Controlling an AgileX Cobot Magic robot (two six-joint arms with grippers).
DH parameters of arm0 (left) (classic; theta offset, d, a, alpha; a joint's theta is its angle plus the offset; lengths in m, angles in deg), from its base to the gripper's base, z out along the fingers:
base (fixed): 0 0 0 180
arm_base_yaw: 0 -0.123 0 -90
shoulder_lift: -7.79 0 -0.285 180
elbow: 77.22 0 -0.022 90
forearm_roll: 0 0.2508 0 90
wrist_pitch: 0 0 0.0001 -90
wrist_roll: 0 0.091 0 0
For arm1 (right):
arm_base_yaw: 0 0.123 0 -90
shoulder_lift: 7.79 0 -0.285 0
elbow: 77.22 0 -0.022 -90
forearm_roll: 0 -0.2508 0 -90
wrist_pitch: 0 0 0.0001 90
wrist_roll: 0 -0.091 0 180
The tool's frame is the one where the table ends.
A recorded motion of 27 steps. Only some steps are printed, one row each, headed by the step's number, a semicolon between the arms.
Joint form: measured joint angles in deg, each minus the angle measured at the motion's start. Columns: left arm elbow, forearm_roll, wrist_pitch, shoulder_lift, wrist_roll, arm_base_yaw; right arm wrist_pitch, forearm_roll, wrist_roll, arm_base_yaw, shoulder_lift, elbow.
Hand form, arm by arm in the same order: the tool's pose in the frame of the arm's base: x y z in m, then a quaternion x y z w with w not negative. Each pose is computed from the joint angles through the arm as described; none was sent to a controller.
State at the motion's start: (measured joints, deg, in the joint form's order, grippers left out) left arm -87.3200 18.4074 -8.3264 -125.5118 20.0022 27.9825; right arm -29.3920 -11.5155 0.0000 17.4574 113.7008 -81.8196
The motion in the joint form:
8: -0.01 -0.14 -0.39 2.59 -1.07 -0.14; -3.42 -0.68 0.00 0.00 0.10 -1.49
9: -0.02 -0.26 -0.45 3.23 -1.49 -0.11; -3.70 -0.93 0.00 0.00 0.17 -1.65
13: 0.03 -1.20 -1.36 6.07 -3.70 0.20; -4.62 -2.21 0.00 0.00 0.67 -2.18
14: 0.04 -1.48 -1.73 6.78 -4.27 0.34; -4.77 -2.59 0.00 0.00 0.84 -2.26
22: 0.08 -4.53 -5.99 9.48 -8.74 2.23; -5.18 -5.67 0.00 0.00 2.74 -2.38
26: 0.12 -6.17 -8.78 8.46 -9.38 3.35; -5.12 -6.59 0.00 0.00 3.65 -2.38
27: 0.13 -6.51 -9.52 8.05 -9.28 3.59; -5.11 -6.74 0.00 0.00 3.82 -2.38
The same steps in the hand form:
8: 0.4297 -0.2220 0.1732 0.47491 0.76680 0.05580 0.42820; 0.4102 0.1400 0.2012 -0.07581 0.95614 0.12002 0.25622
9: 0.4290 -0.2220 0.1785 0.47020 0.76710 0.05397 0.43308; 0.4103 0.1403 0.2012 -0.07468 0.95654 0.12161 0.25430
13: 0.4241 -0.2221 0.2010 0.44637 0.77282 0.04223 0.44913; 0.4110 0.1419 0.1996 -0.06833 0.95836 0.12933 0.24525
14: 0.4224 -0.2224 0.2064 0.44055 0.77464 0.03883 0.45204; 0.4111 0.1424 0.1986 -0.06628 0.95884 0.13152 0.24278
22: 0.4078 -0.2312 0.2230 0.40230 0.80218 0.00552 0.44117; 0.4126 0.1458 0.1851 -0.04799 0.96290 0.14740 0.22087
26: 0.4023 -0.2382 0.2111 0.40012 0.81929 -0.00378 0.41068; 0.4134 0.1468 0.1784 -0.04191 0.96441 0.15129 0.21278
27: 0.4011 -0.2397 0.2068 0.40186 0.82301 -0.00433 0.40142; 0.4136 0.1470 0.1772 -0.04090 0.96469 0.15187 0.21129

